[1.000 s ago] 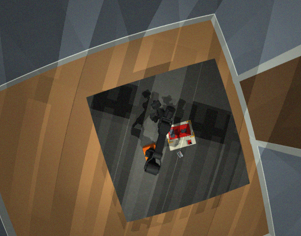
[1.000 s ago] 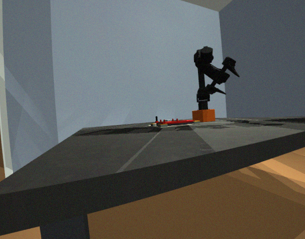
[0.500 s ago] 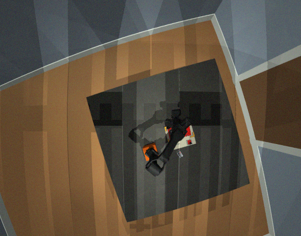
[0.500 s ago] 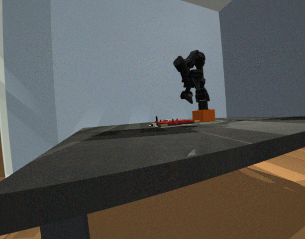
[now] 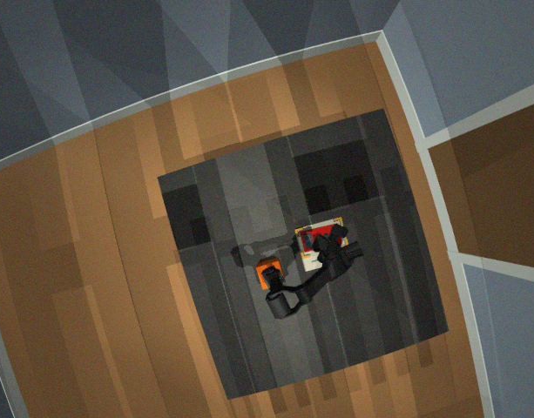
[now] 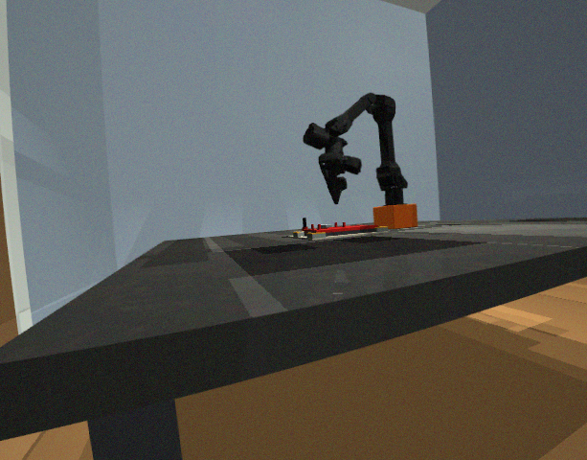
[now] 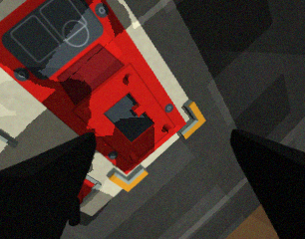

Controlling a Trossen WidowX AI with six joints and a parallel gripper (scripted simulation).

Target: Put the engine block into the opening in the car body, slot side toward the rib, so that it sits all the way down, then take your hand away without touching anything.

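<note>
Right now the engine block is 20 cm to the right of my gripper tip, 11 cm behind it and 10 cm below it.
</note>
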